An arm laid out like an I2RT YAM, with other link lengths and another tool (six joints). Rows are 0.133 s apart.
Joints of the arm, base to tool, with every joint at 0 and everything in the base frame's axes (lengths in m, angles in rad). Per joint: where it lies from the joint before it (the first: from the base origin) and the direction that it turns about. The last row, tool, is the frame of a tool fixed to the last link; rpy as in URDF.
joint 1: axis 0 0 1 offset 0 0 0.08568
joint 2: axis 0 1 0 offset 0.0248 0.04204 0.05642
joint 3: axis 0 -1 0 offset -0.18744 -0.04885 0
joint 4: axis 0 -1 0 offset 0.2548 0.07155 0.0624
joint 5: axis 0 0 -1 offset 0.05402 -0.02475 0.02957
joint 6: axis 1 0 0 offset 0.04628 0 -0.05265
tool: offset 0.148 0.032 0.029 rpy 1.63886 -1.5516 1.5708
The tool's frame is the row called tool.
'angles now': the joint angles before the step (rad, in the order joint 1, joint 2, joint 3, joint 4, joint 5, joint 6). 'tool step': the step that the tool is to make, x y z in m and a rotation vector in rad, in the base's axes. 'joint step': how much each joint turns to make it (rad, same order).
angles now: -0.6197, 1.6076, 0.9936, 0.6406, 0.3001, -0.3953
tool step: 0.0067, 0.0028, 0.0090, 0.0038, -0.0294, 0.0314
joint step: 0.0012, 0.0101, 0.0275, -0.0019, -0.0294, 0.0221
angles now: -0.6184, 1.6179, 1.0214, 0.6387, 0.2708, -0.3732
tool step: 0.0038, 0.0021, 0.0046, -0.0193, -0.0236, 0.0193
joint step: 0.0002, 0.0160, 0.0040, 0.0427, -0.0192, -0.0010
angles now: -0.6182, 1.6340, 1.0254, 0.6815, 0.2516, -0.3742
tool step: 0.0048, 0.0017, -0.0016, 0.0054, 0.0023, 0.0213
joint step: 0.0002, 0.0148, 0.0146, -0.0059, -0.0208, 0.0047
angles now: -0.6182, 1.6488, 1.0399, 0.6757, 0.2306, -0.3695
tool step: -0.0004, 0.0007, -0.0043, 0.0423, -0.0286, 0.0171
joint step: -0.0047, 0.0024, -0.0102, -0.0004, -0.0186, 0.0536
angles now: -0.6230, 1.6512, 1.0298, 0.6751, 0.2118, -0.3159
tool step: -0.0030, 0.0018, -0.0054, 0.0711, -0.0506, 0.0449
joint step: -0.0199, -0.0104, -0.0292, 0.0010, -0.0609, 0.0916
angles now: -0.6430, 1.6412, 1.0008, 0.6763, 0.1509, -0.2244
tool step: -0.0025, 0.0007, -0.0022, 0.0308, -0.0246, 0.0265
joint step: -0.0151, -0.0077, -0.0188, 0.0067, -0.0403, 0.0411
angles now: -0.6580, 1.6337, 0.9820, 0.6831, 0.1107, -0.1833
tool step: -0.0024, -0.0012, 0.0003, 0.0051, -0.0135, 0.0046
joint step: -0.0089, -0.0031, -0.0103, 0.0134, -0.0131, 0.0129
